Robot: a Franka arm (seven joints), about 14 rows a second.
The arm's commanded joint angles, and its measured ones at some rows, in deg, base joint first. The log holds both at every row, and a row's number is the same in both.
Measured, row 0:
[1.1 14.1 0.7 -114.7 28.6 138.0 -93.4]
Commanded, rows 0 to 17:
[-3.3 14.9 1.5 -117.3 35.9 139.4 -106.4]
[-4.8 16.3 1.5 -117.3 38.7 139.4 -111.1]
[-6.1 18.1 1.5 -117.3 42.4 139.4 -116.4]
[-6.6 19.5 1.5 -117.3 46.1 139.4 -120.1]
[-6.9 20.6 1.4 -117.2 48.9 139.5 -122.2]
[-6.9 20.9 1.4 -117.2 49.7 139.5 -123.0]
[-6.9 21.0 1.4 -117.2 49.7 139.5 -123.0]
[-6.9 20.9 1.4 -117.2 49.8 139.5 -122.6]
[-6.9 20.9 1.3 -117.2 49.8 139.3 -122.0]
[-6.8 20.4 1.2 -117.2 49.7 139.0 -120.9]
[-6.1 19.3 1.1 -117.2 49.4 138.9 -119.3]
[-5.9 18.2 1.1 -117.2 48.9 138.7 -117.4]
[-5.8 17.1 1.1 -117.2 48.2 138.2 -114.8]
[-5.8 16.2 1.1 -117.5 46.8 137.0 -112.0]
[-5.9 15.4 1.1 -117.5 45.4 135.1 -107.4]
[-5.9 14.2 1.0 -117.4 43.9 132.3 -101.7]
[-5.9 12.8 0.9 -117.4 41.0 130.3 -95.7]
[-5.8 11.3 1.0 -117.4 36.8 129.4 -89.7]
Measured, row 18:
[-5.6 14.8 0.9 -116.5 42.2 132.1 -99.6]
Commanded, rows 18 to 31:
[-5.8 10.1 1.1 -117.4 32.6 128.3 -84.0]
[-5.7 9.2 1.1 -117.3 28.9 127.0 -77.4]
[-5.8 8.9 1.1 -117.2 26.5 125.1 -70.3]
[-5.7 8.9 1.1 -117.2 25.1 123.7 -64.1]
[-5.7 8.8 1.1 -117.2 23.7 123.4 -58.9]
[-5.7 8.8 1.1 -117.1 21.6 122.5 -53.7]
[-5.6 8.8 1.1 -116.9 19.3 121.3 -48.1]
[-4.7 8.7 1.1 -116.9 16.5 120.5 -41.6]
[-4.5 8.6 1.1 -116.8 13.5 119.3 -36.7]
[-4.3 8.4 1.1 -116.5 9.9 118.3 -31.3]
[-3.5 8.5 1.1 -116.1 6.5 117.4 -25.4]
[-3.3 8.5 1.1 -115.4 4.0 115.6 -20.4]
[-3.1 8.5 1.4 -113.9 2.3 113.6 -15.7]
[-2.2 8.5 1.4 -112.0 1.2 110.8 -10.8]
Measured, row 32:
[-2.9 9.1 1.0 -115.1 4.3 115.5 -19.3]
